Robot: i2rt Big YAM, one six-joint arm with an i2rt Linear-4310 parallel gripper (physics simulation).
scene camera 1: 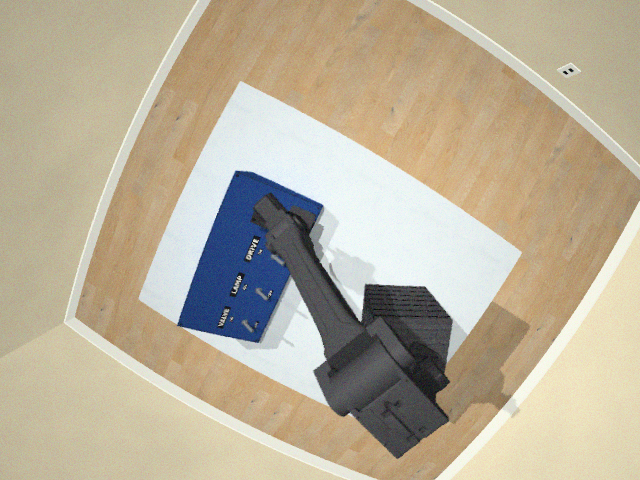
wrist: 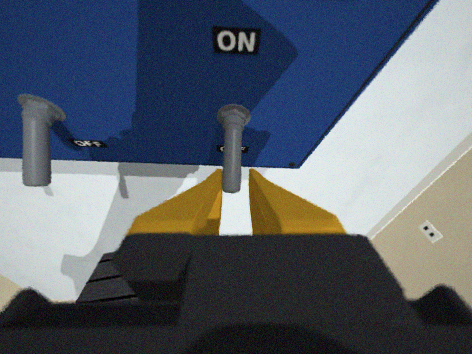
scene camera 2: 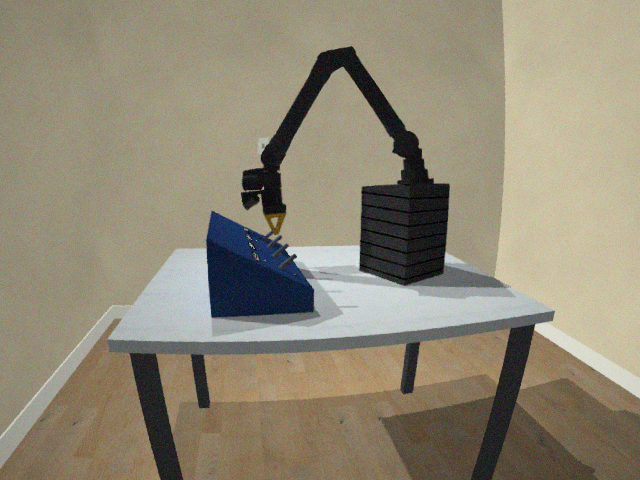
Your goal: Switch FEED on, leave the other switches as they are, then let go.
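Pixels of known places: gripper, between the fingertips: (wrist: 235,176) (scene camera 2: 275,234); arm's base, origin of its link: (scene camera 1: 414,365) (scene camera 2: 415,184).
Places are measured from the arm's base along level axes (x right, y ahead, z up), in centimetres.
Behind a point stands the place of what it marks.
Observation:
The blue sloped switch panel (scene camera 1: 211,268) @(x -8.5, y 59.5, z -12.5 cm) (scene camera 2: 242,289) @(x -29.9, y 53.6, z -22.6 cm) (wrist: 75,60) @(x 6.0, y 49.1, z -18.4 cm) carries grey levers. The end lever (wrist: 232,165) @(x 13.9, y 44.9, z -17.2 cm), beyond DRIVE, is the FEED one; its name label is hidden or out of view. It leans toward OFF, away from the ON label (wrist: 236,41) @(x 13.4, y 50.8, z -17.8 cm). The DRIVE lever (wrist: 36,150) @(x 2.3, y 44.2, z -17.7 cm) (scene camera 1: 277,258) @(x 2.3, y 44.6, z -18.0 cm), LAMP lever (scene camera 1: 262,293) @(x -9.5, y 43.4, z -18.0 cm) and VALVE lever (scene camera 1: 248,325) @(x -21.4, y 42.4, z -18.0 cm) lean much alike in the second scene view. My gripper (scene camera 2: 276,231) @(x 14.3, y 43.2, z -18.3 cm) (wrist: 235,176) @(x 14.3, y 43.2, z -18.3 cm) is drawn nearly shut. Its yellow fingertips stand either side of the end lever's tip, with a slit showing on the right, not clamped.
The panel stands on the white table (scene camera 1: 336,155) @(x 36.6, y 45.0, z -29.5 cm) (scene camera 2: 170,330) @(x -37.9, y 70.3, z -29.5 cm). The black ribbed pedestal (scene camera 1: 408,304) @(x 10.9, y 6.6, z -11.9 cm) (scene camera 2: 403,232) @(x -10.7, y 7.7, z -13.5 cm) bears the arm, which arches over the table. The neighbouring DRIVE lever stands left of the fingers in the wrist view. The panel's edge is on the right there.

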